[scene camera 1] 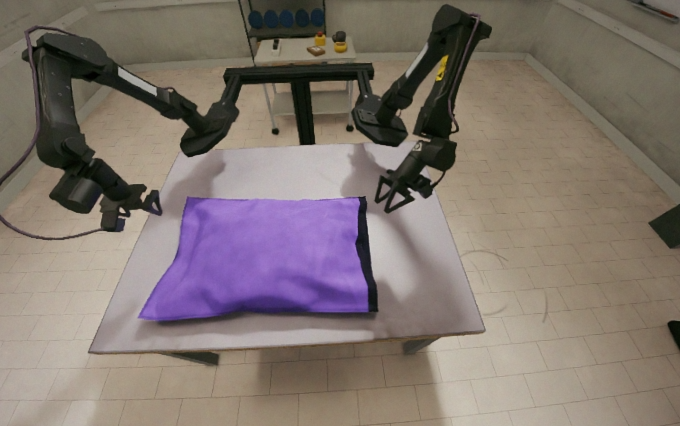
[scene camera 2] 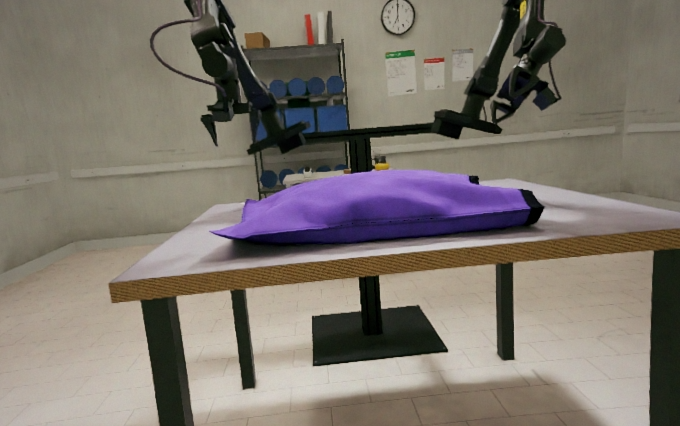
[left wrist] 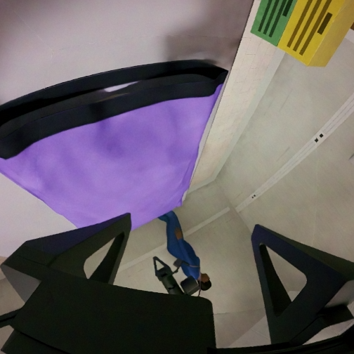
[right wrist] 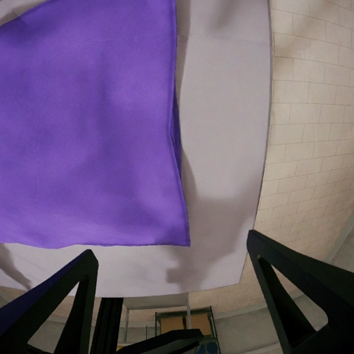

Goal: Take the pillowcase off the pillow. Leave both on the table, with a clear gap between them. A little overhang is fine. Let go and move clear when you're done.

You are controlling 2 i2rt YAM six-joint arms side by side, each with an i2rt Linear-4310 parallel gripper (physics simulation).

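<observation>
The purple pillowcase (scene camera 1: 270,250) (scene camera 2: 371,200) (left wrist: 125,155) (right wrist: 90,125) lies bulging on the table (scene camera 1: 286,170) (scene camera 2: 361,265) (left wrist: 90,30) (right wrist: 225,100). Its black-hemmed mouth faces picture right in both scene views. The pillow is hidden inside; in the left wrist view a pale sliver shows at the slightly parted mouth, and I cannot tell whether it is pillow. My left gripper (scene camera 1: 381,206) (left wrist: 192,226) is open and empty, above the table just right of the hem's far corner in scene camera 1. My right gripper (scene camera 1: 142,213) (right wrist: 170,249) is open and empty, raised beyond the case's closed end.
The black arm stand (scene camera 1: 303,112) (scene camera 2: 360,155) rises behind the table. A white cart (scene camera 1: 270,57) with small items and a shelf rack stand farther back. A green cabinet (left wrist: 271,21), a yellow cabinet (left wrist: 316,32) and a figure in blue (left wrist: 182,245) show beyond the table.
</observation>
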